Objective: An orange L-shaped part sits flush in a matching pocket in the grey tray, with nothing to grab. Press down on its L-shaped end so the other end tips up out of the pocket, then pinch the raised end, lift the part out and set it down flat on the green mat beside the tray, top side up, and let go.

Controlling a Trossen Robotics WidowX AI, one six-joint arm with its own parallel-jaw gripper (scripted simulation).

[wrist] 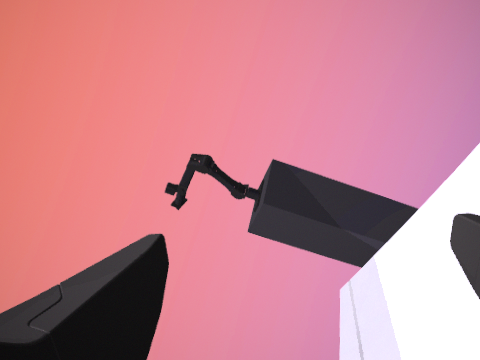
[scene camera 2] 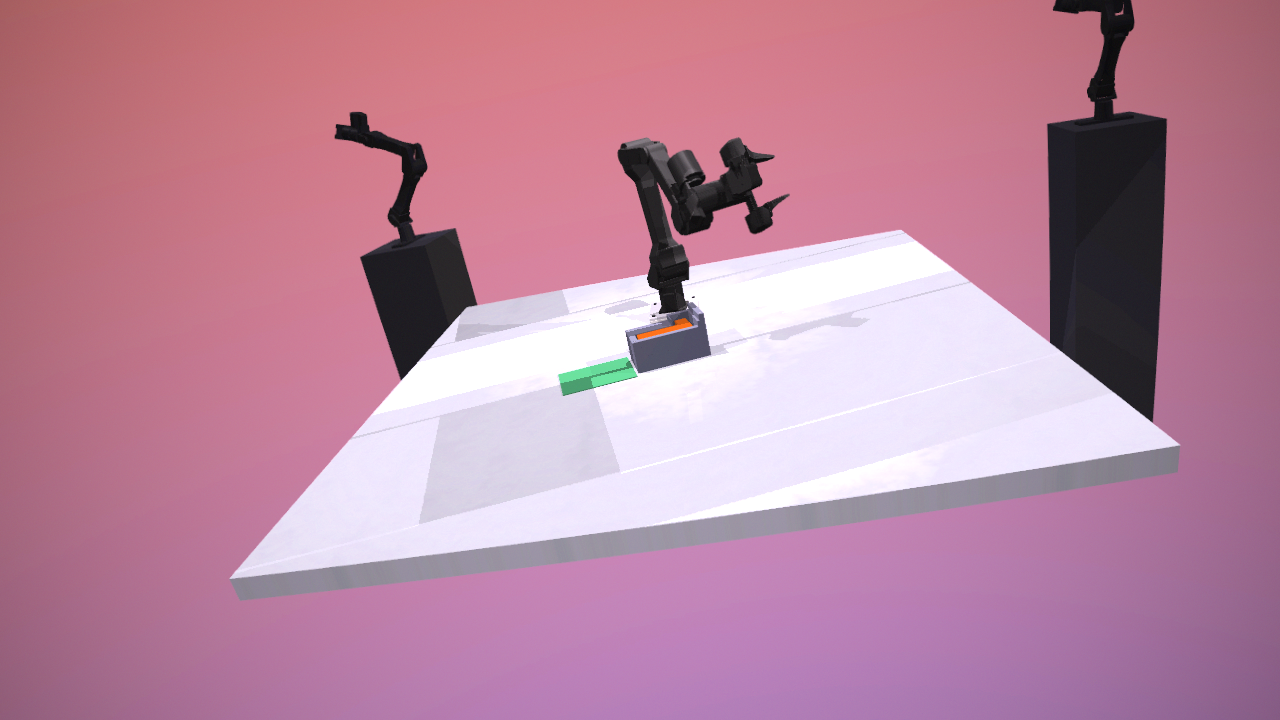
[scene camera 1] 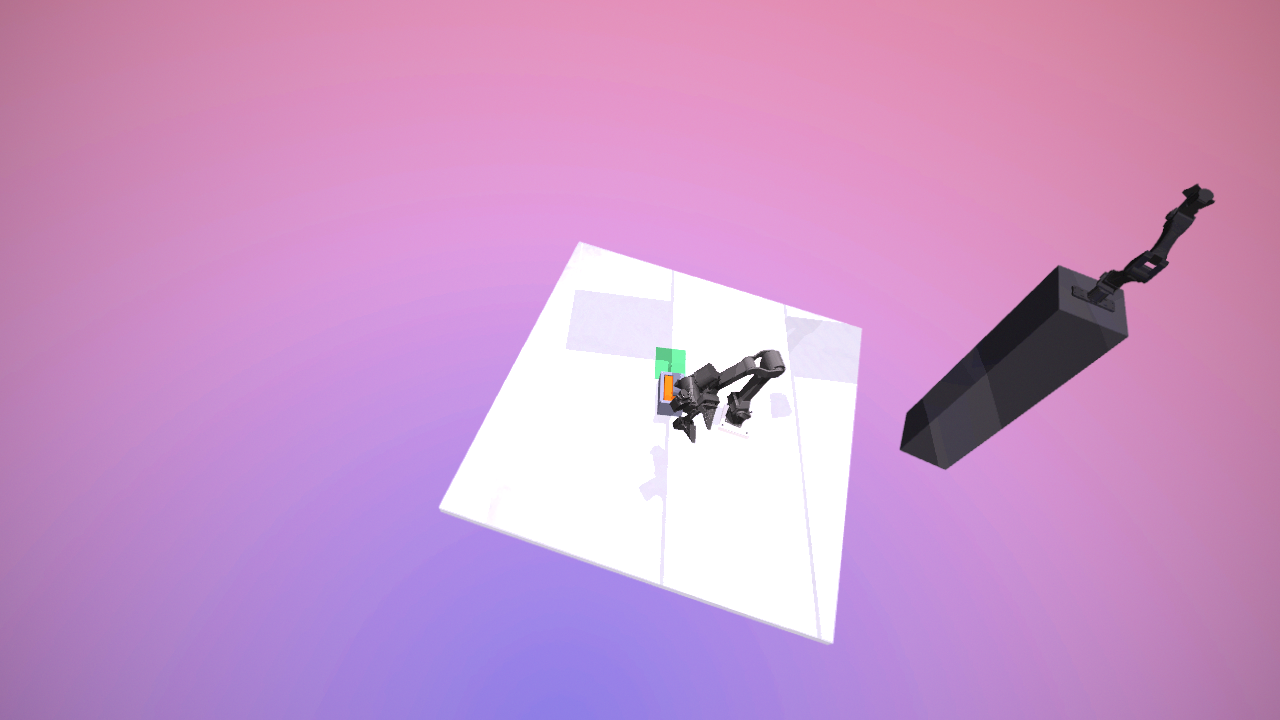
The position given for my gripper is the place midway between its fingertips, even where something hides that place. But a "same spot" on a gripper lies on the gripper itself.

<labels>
my gripper: wrist; scene camera 2; scene camera 1 701, 436
same spot on my gripper: (wrist: 118, 301) = (scene camera 2: 761, 159)
same spot on green mat: (scene camera 1: 668, 360) = (scene camera 2: 589, 378)
</labels>
